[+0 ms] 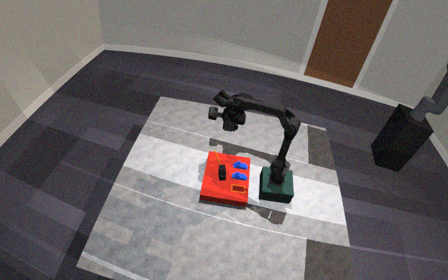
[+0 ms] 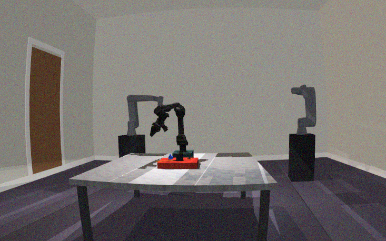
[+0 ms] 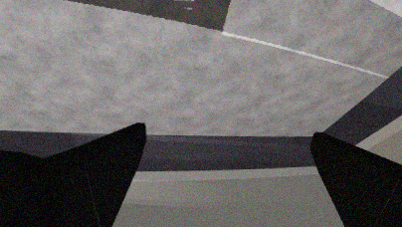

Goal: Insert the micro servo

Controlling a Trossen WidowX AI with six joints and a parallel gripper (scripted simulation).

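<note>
The red deck lies 6 cm behind my gripper tip, 20 cm to the left of it and 22 cm below it.
</note>
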